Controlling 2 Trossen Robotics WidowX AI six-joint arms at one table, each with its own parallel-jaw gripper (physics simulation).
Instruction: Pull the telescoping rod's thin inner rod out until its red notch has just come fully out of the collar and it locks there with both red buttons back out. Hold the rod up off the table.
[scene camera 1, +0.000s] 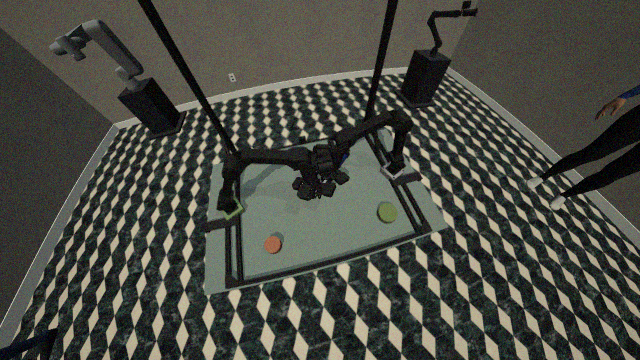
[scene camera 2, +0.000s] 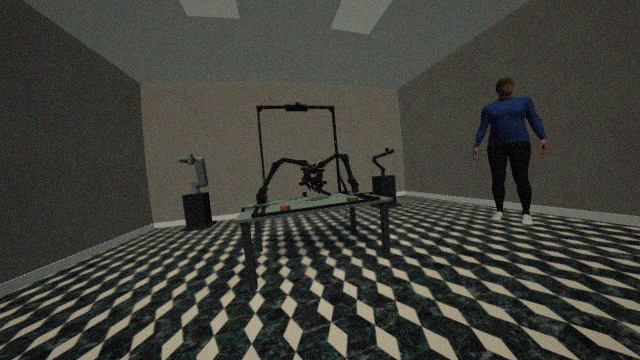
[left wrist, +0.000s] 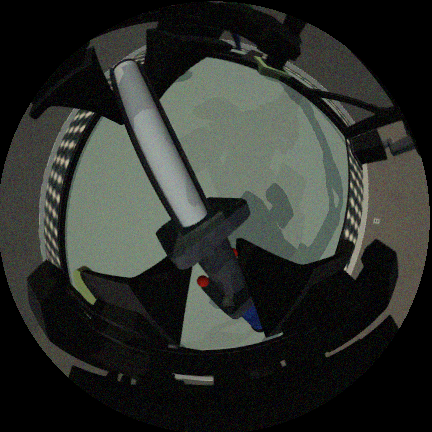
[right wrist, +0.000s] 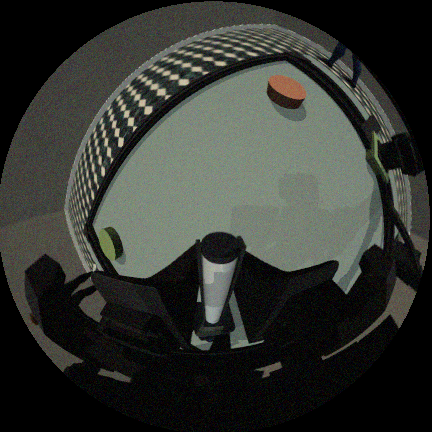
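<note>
The telescoping rod is held above the table. Its pale grey inner rod (left wrist: 162, 155) (right wrist: 216, 287) runs from the dark collar (left wrist: 210, 232) (right wrist: 215, 328) to a black end cap (right wrist: 219, 246). No red notch shows on the visible part of the inner rod. Beyond the collar, one red button (left wrist: 202, 281) stands out from the dark outer tube; the other red button (left wrist: 234, 253) is partly hidden by a finger. A blue part (left wrist: 254, 318) shows at the tube's lower end. My left gripper (left wrist: 213, 244) is shut on the outer tube. My right gripper (left wrist: 134, 114) (right wrist: 212, 246) is shut on the inner rod near its end.
An orange disc (scene camera 1: 272, 244) (scene camera 2: 285, 207) (right wrist: 286, 90) lies at the front left of the table in scene camera 1. A green disc (scene camera 1: 387, 212) (right wrist: 110, 243) lies at the front right. Black rails border the tabletop. A person (scene camera 2: 509, 120) stands to the right.
</note>
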